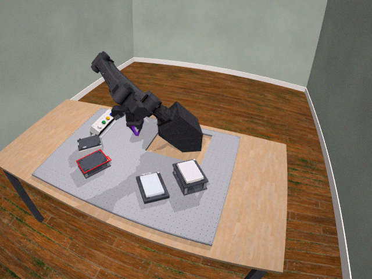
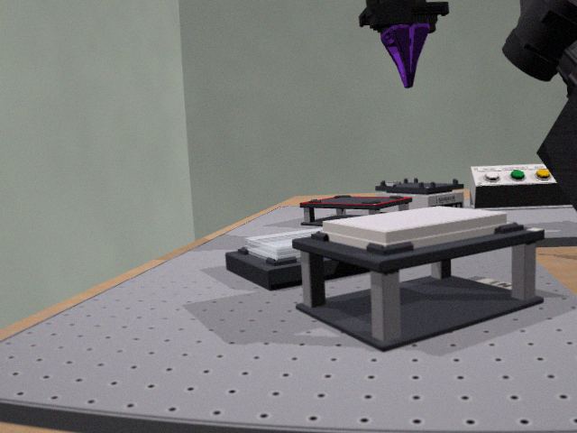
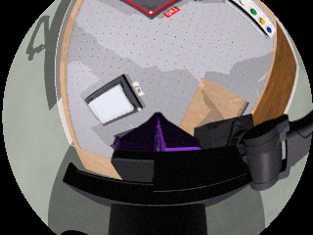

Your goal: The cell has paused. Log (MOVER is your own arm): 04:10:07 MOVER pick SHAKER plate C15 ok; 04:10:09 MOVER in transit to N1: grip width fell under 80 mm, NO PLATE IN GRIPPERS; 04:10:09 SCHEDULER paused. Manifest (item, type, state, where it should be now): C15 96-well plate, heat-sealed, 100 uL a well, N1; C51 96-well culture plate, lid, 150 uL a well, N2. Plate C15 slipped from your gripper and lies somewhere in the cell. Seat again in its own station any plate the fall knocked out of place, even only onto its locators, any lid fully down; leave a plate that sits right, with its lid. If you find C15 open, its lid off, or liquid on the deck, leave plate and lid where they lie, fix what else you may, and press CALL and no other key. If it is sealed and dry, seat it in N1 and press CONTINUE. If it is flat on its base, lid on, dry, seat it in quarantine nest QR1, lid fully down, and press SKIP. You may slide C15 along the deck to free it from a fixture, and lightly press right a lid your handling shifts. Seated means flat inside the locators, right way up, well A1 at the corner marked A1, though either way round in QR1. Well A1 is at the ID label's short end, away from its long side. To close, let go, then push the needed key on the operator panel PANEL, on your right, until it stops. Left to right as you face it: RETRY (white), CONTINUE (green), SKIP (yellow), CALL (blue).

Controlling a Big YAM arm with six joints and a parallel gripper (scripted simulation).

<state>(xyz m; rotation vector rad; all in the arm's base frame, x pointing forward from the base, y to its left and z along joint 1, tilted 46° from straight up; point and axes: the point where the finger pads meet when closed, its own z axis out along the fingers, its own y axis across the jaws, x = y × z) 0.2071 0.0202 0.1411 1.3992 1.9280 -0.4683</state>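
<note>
Right now my hand is 35 cm to the left of the green key, 24 cm past it and 15 cm above it. Also, from my hand: white plate 26 cm to the left, 15 cm below, 3 cm ahead; red-edged nest 26 cm to the right, 18 cm below, 8 cm ahead; clear lid 18 cm below, 12 cm ahead, 10 cm to the left.
</note>
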